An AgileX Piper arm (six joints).
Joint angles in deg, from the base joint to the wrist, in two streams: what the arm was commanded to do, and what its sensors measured. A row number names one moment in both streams.
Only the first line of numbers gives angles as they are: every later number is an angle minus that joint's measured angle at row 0.
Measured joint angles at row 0:
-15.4, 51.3, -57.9, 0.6, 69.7, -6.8
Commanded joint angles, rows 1 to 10:
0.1, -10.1, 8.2, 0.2, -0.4, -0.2
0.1, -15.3, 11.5, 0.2, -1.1, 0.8
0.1, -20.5, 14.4, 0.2, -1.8, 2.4
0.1, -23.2, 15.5, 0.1, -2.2, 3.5
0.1, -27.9, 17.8, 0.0, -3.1, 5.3
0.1, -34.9, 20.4, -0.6, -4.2, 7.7
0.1, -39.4, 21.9, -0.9, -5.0, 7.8
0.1, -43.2, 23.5, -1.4, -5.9, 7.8
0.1, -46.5, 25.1, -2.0, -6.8, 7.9
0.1, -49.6, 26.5, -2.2, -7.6, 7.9
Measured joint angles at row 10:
0.0, -45.7, 24.8, -1.3, -5.5, 7.6
